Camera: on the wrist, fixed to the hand. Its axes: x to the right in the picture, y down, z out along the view.
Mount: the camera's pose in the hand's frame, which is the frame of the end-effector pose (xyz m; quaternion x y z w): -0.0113 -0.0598 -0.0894 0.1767 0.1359 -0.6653 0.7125
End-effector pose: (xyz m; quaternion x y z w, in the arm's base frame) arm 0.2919 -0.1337 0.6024 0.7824 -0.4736 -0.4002 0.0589
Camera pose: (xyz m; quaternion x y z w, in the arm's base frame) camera 0.3918 -0.1179 0.6408 -0.9373 -0.1204 0.1343 0.2982
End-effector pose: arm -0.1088 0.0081 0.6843 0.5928 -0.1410 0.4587 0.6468
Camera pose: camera -0.1017 0.0908 0.6150 0.5681 0.4629 0.0020 0.6804
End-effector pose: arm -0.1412 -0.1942 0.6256 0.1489 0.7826 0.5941 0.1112
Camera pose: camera -0.1681 -0.2934 0.5921 -0.4757 0.7768 0.2313 0.3418
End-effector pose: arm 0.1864 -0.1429 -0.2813 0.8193 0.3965 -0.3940 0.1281
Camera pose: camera 0.1859 -0.0634 -0.2080 -0.3961 -0.7753 0.3247 0.3695
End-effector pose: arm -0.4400 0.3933 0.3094 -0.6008 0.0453 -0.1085 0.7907
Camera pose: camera -0.4761 0.2966 0.3416 -0.3038 -0.2792 -0.6930 0.5912
